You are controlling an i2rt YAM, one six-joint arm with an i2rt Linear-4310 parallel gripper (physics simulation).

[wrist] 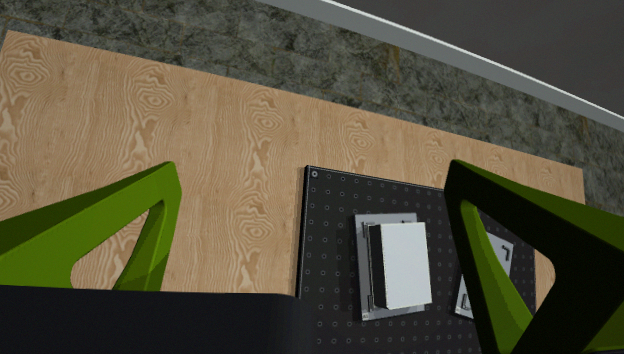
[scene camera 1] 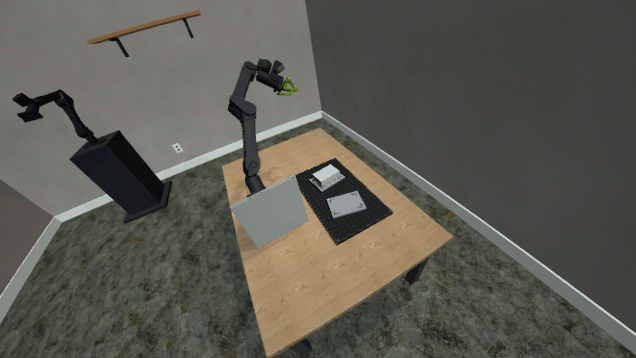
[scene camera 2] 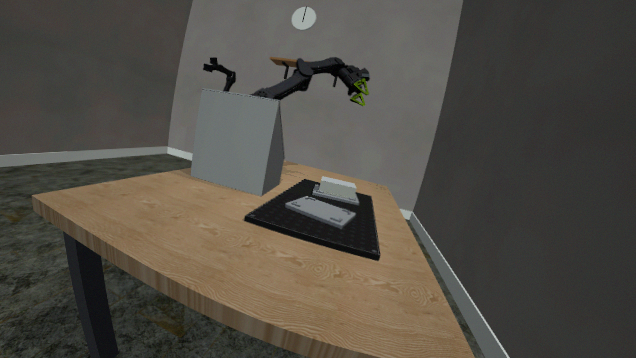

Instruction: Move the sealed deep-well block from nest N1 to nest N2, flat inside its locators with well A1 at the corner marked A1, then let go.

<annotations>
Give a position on a grey deep-well block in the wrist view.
At 399,276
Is my gripper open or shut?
Open.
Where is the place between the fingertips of my gripper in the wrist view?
312,175
</annotations>
